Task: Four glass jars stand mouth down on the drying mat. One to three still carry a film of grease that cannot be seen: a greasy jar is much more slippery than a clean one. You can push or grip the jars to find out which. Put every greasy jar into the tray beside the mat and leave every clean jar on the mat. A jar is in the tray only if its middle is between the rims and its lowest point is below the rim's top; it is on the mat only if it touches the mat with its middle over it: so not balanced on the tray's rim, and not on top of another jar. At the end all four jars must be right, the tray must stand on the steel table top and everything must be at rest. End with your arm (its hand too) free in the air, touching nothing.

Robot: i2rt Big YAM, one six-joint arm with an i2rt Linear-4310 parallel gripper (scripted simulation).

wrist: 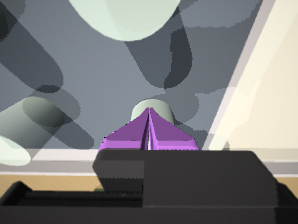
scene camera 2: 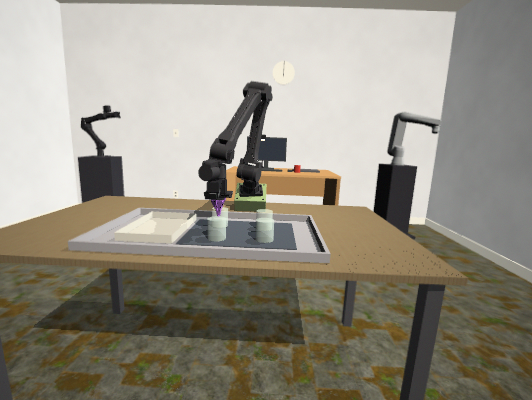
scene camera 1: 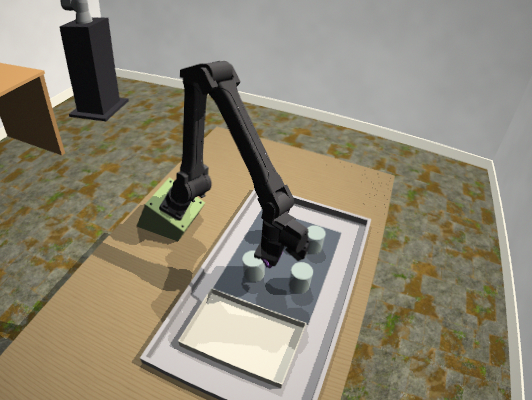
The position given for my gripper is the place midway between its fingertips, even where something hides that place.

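Wrist view: my gripper (wrist: 149, 112) and a dark grey drying mat (wrist: 96, 81) are visible. A cream tray (scene camera 1: 261, 341) is visible in that camera; the tray (scene camera 2: 156, 227) is visible here as well.
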